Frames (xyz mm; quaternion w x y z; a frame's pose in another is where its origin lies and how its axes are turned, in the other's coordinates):
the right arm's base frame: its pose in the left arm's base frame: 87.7 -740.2 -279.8 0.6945 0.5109 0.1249 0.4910
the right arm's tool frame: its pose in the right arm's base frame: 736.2 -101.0 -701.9 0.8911 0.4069 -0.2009 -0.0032
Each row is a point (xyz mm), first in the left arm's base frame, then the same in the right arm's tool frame.
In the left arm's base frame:
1: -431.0 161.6 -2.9
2: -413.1 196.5 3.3
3: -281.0 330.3 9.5
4: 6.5 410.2 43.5
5: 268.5 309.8 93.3
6: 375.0 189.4 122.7
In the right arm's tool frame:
1: -277.4 398.8 -416.6
2: -242.7 385.3 -430.4
3: -65.8 321.5 -435.9
4: 212.5 317.6 -323.0
5: 379.3 426.1 -119.0
6: 407.3 522.1 10.3

